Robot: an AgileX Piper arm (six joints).
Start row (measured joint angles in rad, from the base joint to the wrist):
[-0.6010 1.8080 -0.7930 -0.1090 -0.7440 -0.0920]
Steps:
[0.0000 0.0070 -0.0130 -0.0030 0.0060 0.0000]
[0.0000 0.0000 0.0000 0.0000 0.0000 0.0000]
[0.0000 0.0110 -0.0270 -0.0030 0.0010 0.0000]
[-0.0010 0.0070 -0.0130 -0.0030 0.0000 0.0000]
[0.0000 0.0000 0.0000 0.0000 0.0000 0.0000]
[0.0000 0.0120 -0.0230 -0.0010 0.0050 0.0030]
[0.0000 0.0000 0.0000 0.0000 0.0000 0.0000]
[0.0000 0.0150 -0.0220 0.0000 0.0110 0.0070]
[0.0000 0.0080 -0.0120 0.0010 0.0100 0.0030]
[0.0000 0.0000 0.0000 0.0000 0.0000 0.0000]
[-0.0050 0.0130 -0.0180 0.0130 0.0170 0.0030]
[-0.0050 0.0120 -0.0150 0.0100 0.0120 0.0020]
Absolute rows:
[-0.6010 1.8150 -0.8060 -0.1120 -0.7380 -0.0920]
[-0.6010 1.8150 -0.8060 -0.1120 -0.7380 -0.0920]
[-0.6010 1.8260 -0.8330 -0.1150 -0.7370 -0.0920]
[-0.6020 1.8330 -0.8460 -0.1180 -0.7370 -0.0920]
[-0.6020 1.8330 -0.8460 -0.1180 -0.7370 -0.0920]
[-0.6020 1.8450 -0.8690 -0.1190 -0.7320 -0.0890]
[-0.6020 1.8450 -0.8690 -0.1190 -0.7320 -0.0890]
[-0.6020 1.8600 -0.8910 -0.1190 -0.7210 -0.0820]
[-0.6020 1.8680 -0.9030 -0.1180 -0.7110 -0.0790]
[-0.6020 1.8680 -0.9030 -0.1180 -0.7110 -0.0790]
[-0.6070 1.8810 -0.9210 -0.1050 -0.6940 -0.0760]
[-0.6120 1.8930 -0.9360 -0.0950 -0.6820 -0.0740]

